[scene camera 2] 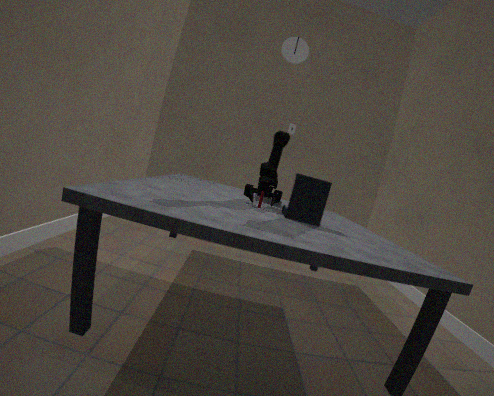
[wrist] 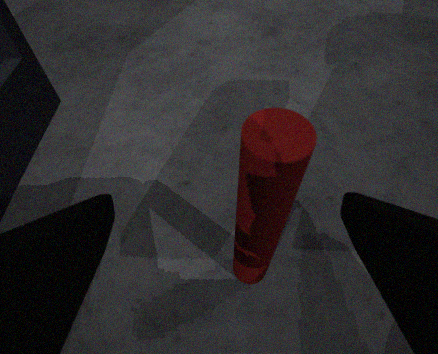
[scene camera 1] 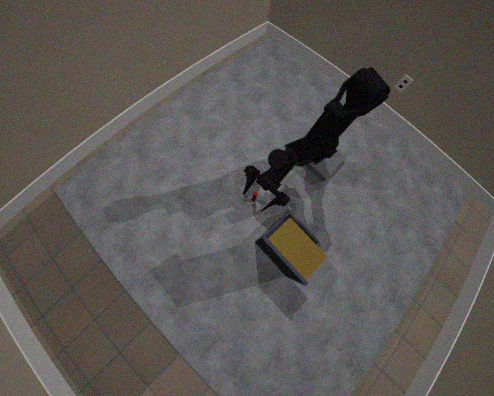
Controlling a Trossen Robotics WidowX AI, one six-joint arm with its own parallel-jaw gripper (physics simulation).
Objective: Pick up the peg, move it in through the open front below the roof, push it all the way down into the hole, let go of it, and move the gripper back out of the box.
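Places are measured from the arm's base along level axes (x left, y back, z up), in millimetres.
Where they show: gripper, fingertip midpoint: [scene camera 2: 261, 204] [wrist: 229, 204] [scene camera 1: 252, 202]; arm's base at its link origin: [scene camera 1: 316, 154].
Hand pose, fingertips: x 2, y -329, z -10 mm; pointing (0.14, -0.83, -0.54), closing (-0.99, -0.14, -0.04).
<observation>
Things, the pixels of their top centre, and the offset from my fingertips. Level surfaces: height alone.
- red peg at its top centre: [wrist: 278, 133] [scene camera 1: 255, 193] [scene camera 2: 263, 191] dx -10, dy +16, dz +57 mm
- dark box at its top centre: [scene camera 1: 306, 238] [scene camera 2: 310, 177] dx +190, dy +14, dz +180 mm
- mottled grey table at its surface level: dz -23 mm
The red peg [scene camera 1: 254, 196] [scene camera 2: 261, 199] [wrist: 270, 190] stands upright on the table. My gripper [scene camera 1: 253, 202] [scene camera 2: 263, 202] [wrist: 229, 204] is open and empty, low over the table, with its two black fingers apart on either side of the peg. In the wrist view the peg is between the fingers, nearer the right one, and touches neither. The dark box [scene camera 1: 281, 263] [scene camera 2: 309, 200] [wrist: 25, 110] with its yellow roof [scene camera 1: 297, 247] stands close to the gripper; part of it shows at the left edge of the wrist view. The hole inside is hidden.
The box's dark walls rise beside the finger nearest it. The mottled grey table [scene camera 1: 150, 165] [scene camera 2: 150, 192] carries shadows of the arm and box. The black arm [scene camera 1: 320, 135] [scene camera 2: 272, 160] reaches in from the upper right in scene camera 1.
</observation>
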